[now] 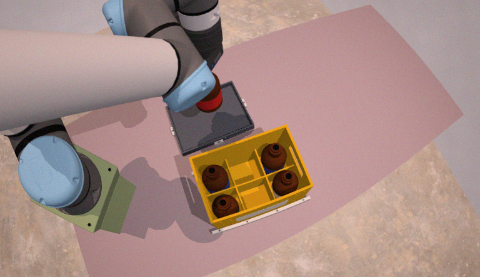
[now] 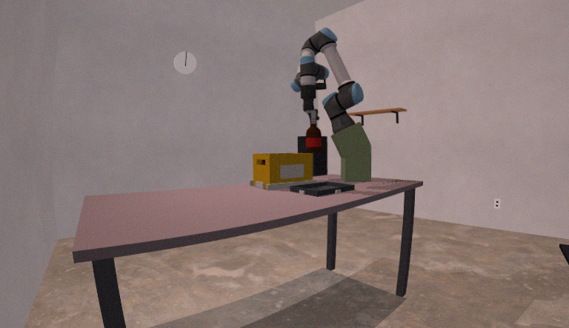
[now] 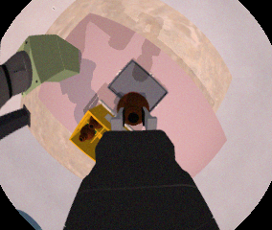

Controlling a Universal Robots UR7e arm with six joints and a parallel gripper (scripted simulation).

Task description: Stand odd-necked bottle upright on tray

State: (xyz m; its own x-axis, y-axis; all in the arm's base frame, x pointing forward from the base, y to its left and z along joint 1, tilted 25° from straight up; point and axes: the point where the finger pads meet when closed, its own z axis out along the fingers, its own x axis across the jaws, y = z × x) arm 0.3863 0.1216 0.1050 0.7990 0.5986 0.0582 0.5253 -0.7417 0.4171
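Now: hand 50 mm to the right of the dark tray and 330 mm above it. Also, from my hand: glass bottle 70 mm ahead, 280 mm to the right, 250 mm below; crate 10 mm behind, 230 mm to the right, 260 mm below.
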